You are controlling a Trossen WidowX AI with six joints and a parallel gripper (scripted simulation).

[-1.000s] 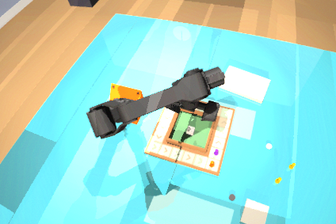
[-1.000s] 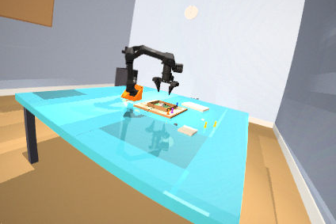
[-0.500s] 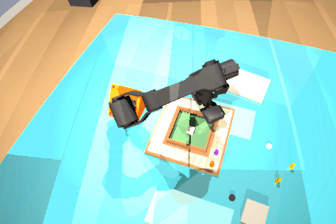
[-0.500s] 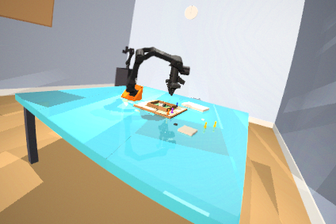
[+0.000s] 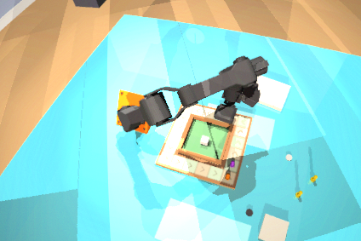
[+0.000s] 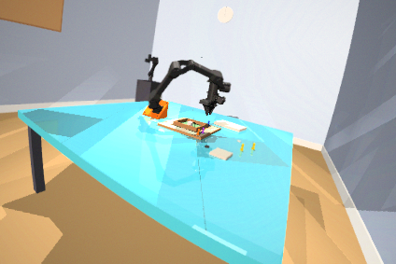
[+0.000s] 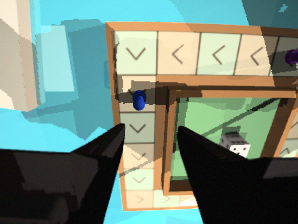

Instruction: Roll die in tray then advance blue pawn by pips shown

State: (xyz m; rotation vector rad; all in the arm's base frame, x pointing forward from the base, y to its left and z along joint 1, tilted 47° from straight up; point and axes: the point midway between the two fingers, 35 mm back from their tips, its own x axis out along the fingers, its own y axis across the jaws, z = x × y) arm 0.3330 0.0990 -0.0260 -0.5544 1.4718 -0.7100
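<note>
Right now the blue pawn is 1 cm ahead of my gripper tip, 1 cm to the left of it and 5 cm below it. Also, from my gripper tip: green tray: 6 cm behind, 10 cm to the right, 7 cm below; then purple pawn: 5 cm ahead, 17 cm to the right, 5 cm below; then white die: 6 cm behind, 11 cm to the right, 6 cm below.
</note>
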